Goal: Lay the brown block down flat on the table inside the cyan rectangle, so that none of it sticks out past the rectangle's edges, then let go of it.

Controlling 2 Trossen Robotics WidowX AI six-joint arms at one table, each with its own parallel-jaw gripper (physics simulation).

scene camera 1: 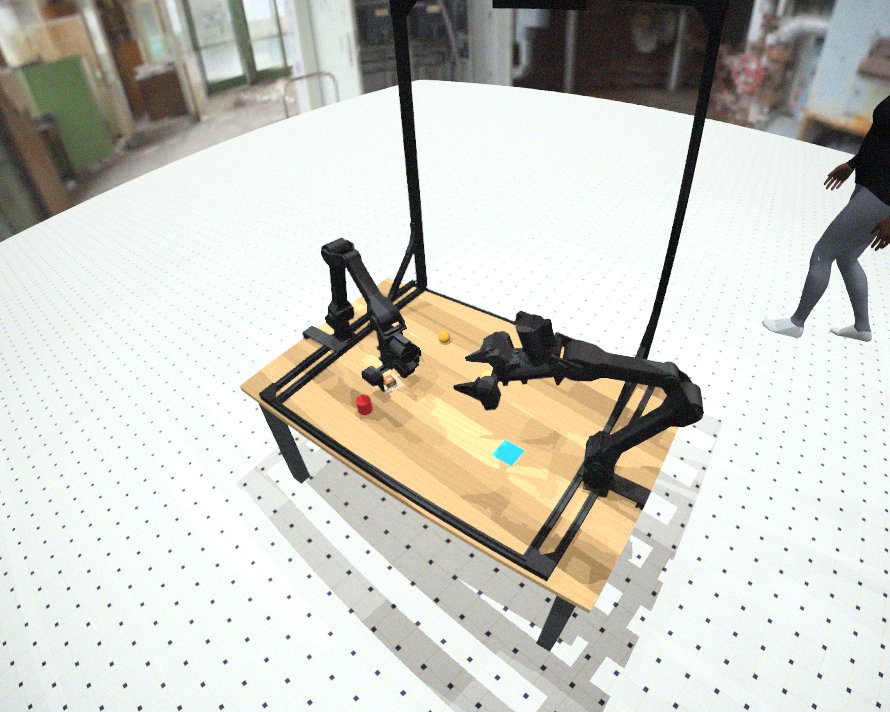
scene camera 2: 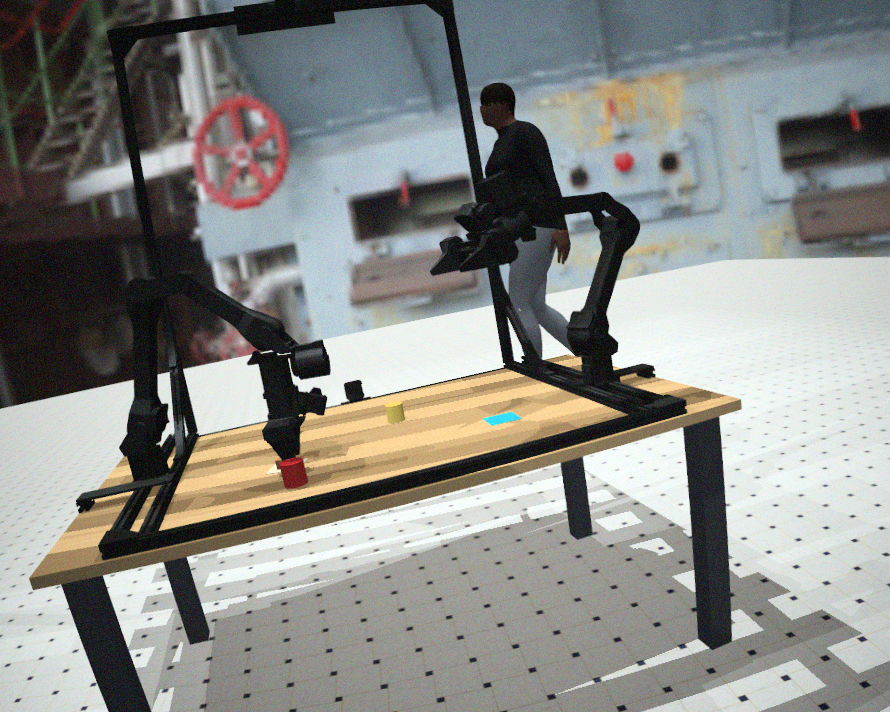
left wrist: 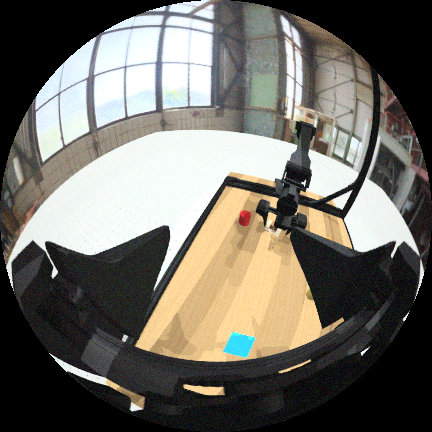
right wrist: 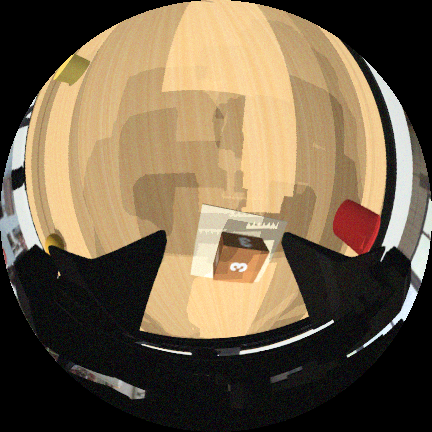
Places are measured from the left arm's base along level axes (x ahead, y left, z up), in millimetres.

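Pixels of known places: left gripper, between the fingertips: [scene camera 1: 459, 372] [scene camera 2: 445, 271] [left wrist: 233, 232]; right gripper, between the fingertips: [scene camera 1: 394, 383] [left wrist: 275, 229] [right wrist: 226, 237]; left arm's base, origin of its link: [scene camera 1: 596, 480] [scene camera 2: 599, 381]; right arm's base, origin of its link: [scene camera 1: 343, 335] [scene camera 2: 151, 477] [right wrist: 204, 350].
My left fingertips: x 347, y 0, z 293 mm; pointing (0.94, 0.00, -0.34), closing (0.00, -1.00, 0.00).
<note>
For each thing: its top centre in the pictures, then the offset to it from my left fingertips. "spot": a spot on its surface instead.
- brown block, centre of its top: [right wrist: 240, 267] [scene camera 1: 388, 379] dz -293, dx +291, dy -218 mm
- pale square, a spot on its surface: [right wrist: 202, 260] spot: dz -311, dx +286, dy -246 mm
- cyan rectangle, a spot on its surface: [scene camera 2: 501, 418] [scene camera 1: 507, 452] [left wrist: 239, 344] spot: dz -311, dx -108, dy -51 mm
- red cylinder, centre of its top: [right wrist: 370, 236] [scene camera 2: 291, 461] [scene camera 1: 363, 399] [left wrist: 245, 213] dz -270, dx +320, dy -98 mm
- yellow cylinder, centre of its top: [scene camera 2: 393, 403] dz -273, dx +1, dy -287 mm
- orange-yellow ball, centre of its top: [right wrist: 46, 252] [scene camera 1: 443, 332] dz -273, dx +187, dy -448 mm
The brown block [scene camera 1: 389, 380] [right wrist: 240, 262], with a white 3 on its faces, is on a pale square [right wrist: 202, 260] at the left part of the table. It is hidden in scene camera 2. My right gripper [scene camera 1: 392, 377] [right wrist: 226, 237] is open and points down over the block, which shows between its spread fingers in the right wrist view; their exact height is unclear. The cyan rectangle [scene camera 1: 508, 452] [scene camera 2: 501, 418] [left wrist: 239, 345] lies bare on the table, right of the block in scene camera 1. My left gripper [scene camera 1: 461, 372] [scene camera 2: 446, 271] [left wrist: 233, 232] is open and empty, high above the table.
A red cylinder [scene camera 1: 363, 404] [scene camera 2: 293, 472] [left wrist: 244, 218] [right wrist: 356, 226] stands close to the right gripper. A yellow cylinder [scene camera 2: 394, 412] [right wrist: 72, 69] stands toward the table's far side. An orange-yellow ball [scene camera 1: 443, 337] [right wrist: 54, 243] lies farther back. Black rails edge the table.
</note>
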